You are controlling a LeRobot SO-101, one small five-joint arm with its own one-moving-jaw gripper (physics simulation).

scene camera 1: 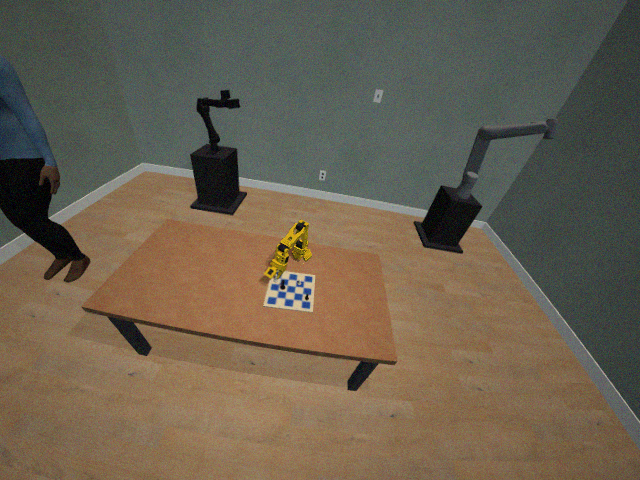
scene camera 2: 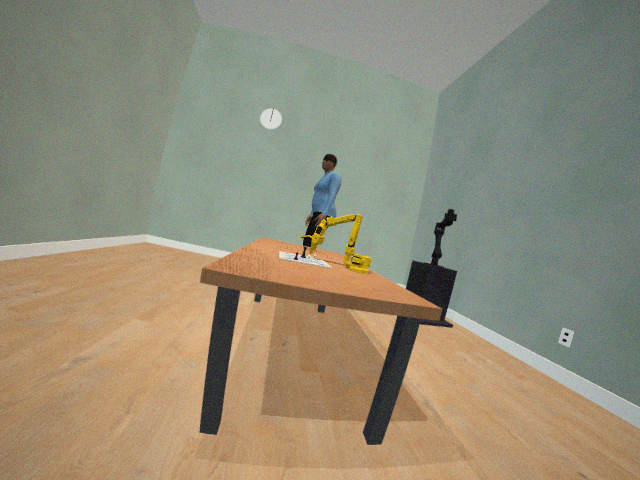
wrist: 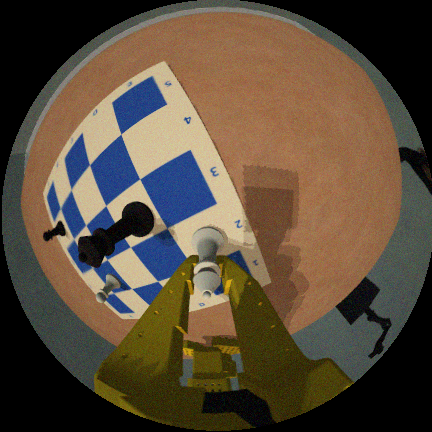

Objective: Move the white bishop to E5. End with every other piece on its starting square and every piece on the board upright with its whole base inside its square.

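Pixels of known places: end effector, tool point: [scene camera 1: 277, 277] [scene camera 2: 310, 252] [wrist: 198, 262]; arm's base, origin of the base link: [scene camera 1: 301, 257] [scene camera 2: 352, 269] [wrist: 206, 342].
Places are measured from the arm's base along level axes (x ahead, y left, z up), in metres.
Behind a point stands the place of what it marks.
The white bishop [wrist: 209, 242] @[z 0.022, x 0.199, y -0.100 m] [scene camera 1: 276, 277] @[z 0.033, x 0.195, y -0.095 m] is upright between the jaws of my gripper [wrist: 207, 265] @[z 0.030, x 0.194, y -0.091 m] [scene camera 1: 275, 274] [scene camera 2: 312, 251], which press on its two sides below the head. In the wrist view its base is drawn over the E2 area of the blue and cream board [wrist: 201, 146] @[z 0.006, x 0.251, y -0.118 m] [scene camera 1: 297, 308] @[z 0.006, x 0.328, y 0.028 m] [scene camera 2: 321, 264] @[z 0.006, x 0.157, y 0.057 m]; its height above the board is hard to tell. A tall black piece [wrist: 137, 219] @[z 0.016, x 0.227, y -0.064 m] [scene camera 1: 282, 285] @[z 0.028, x 0.232, y -0.058 m] [scene camera 2: 303, 253] @[z 0.025, x 0.230, y -0.052 m] stands upright, apparently on D3. The blue E5 square [wrist: 140, 104] @[z 0.006, x 0.302, y -0.092 m] shows at the board's far corner in the wrist view, with no piece on it.
A small black piece [wrist: 55, 230] @[z 0.018, x 0.267, y 0.058 m] [scene camera 1: 307, 297] @[z 0.019, x 0.271, y 0.064 m] [scene camera 2: 296, 256] @[z 0.020, x 0.267, y 0.066 m] and a small white piece [wrist: 109, 287] @[z 0.019, x 0.187, y 0.012 m] [scene camera 1: 299, 283] @[z 0.012, x 0.191, y 0.017 m] stand on the board's other side. The board lies on a brown table [scene camera 1: 206, 279] @[z 0.000, x 0.252, y -0.415 m] [scene camera 2: 289, 281] @[z 0.000, x 0.295, y 0.422 m]. A person [scene camera 1: 20, 134] [scene camera 2: 325, 193] stands beyond the table.
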